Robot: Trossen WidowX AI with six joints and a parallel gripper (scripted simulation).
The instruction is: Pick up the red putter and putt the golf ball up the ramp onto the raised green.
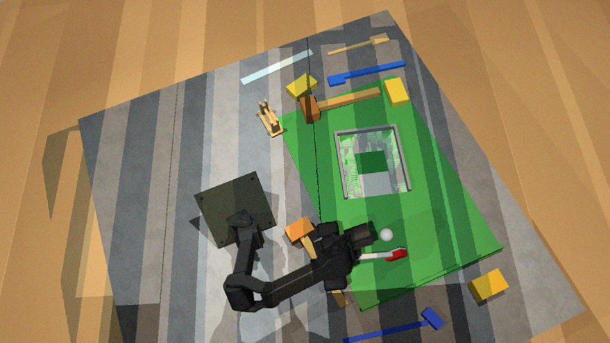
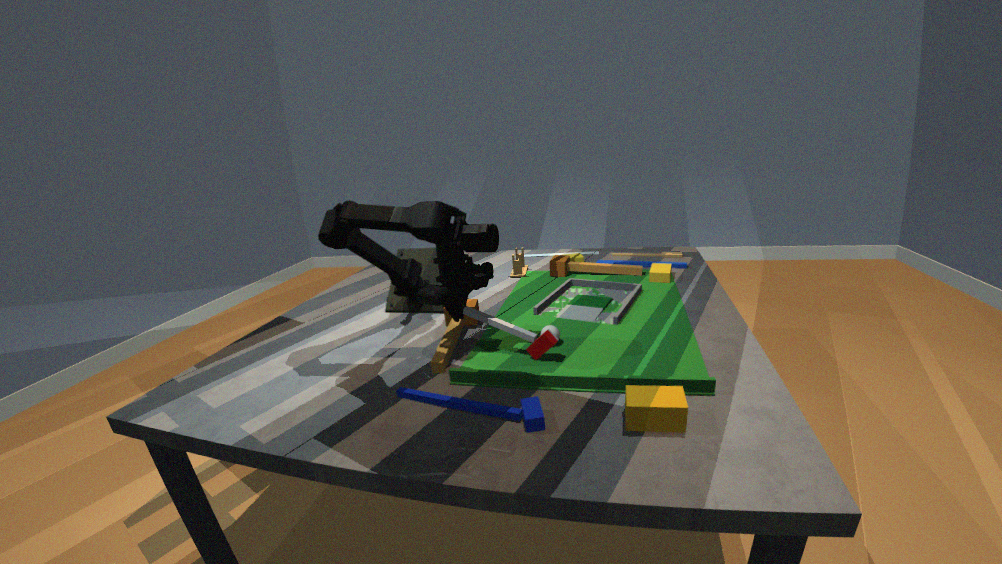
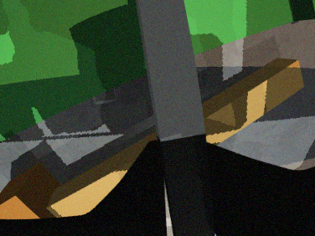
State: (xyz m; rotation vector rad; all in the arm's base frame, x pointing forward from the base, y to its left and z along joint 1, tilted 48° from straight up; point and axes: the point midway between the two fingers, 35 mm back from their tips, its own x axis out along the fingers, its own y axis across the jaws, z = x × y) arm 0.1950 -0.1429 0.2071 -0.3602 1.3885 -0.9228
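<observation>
Right now the red putter is 90 mm ahead of my gripper tip and 30 mm to the right of it. Round my gripper tip: white golf ball: 200 mm ahead, 40 mm below, 10 mm to the left; green mat: 280 mm ahead, 180 mm to the left, 60 mm below; blue putter: 240 mm to the right, 80 mm ahead, 50 mm below.
</observation>
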